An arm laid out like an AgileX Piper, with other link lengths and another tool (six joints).
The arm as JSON. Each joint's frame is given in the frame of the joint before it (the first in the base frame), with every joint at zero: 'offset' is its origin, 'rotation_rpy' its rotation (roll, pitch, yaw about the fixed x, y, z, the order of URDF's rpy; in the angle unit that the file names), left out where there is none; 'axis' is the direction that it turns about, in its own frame. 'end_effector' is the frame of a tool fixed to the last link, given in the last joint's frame.
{
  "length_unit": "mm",
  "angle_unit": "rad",
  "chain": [
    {
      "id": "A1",
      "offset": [
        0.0,
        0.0,
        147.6
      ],
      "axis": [
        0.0,
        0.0,
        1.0
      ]
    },
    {
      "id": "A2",
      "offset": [
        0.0,
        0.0,
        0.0
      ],
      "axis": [
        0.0,
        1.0,
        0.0
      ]
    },
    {
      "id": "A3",
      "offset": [
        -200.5,
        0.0,
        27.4
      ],
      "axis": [
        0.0,
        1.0,
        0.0
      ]
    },
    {
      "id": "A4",
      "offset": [
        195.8,
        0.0,
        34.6
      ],
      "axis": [
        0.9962,
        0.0,
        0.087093
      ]
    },
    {
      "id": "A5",
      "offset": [
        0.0,
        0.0,
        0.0
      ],
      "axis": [
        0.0,
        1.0,
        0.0
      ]
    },
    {
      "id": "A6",
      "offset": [
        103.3,
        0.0,
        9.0
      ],
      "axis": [
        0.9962,
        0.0,
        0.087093
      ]
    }
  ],
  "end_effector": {
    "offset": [
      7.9,
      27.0,
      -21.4
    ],
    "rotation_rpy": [
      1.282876,
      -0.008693,
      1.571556
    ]
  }
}
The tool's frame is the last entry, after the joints.
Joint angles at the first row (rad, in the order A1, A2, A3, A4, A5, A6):
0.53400 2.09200 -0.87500 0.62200 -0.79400 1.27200
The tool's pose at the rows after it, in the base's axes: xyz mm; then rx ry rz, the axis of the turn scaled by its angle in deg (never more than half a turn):
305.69 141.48 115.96 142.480 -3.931 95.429
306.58 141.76 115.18 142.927 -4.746 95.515
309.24 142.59 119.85 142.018 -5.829 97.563
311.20 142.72 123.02 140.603 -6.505 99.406
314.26 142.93 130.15 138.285 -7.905 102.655
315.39 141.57 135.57 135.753 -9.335 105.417
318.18 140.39 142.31 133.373 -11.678 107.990
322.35 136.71 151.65 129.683 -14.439 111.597
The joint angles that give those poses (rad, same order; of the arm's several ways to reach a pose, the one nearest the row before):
0.52098 2.10699 -0.88699 0.61599 -0.79700 1.27100
0.52099 2.11400 -0.89298 0.61398 -0.79701 1.28502
0.52101 2.11402 -0.90702 0.61302 -0.81200 1.29099
0.52100 2.11799 -0.91697 0.61399 -0.83502 1.29002
0.52102 2.11800 -0.93300 0.61602 -0.87001 1.28999
0.52103 2.11801 -0.93699 0.62002 -0.91303 1.29100
0.52098 2.11801 -0.95301 0.63498 -0.94599 1.29001
0.51101 2.11798 -0.97301 0.64003 -0.99298 1.29098

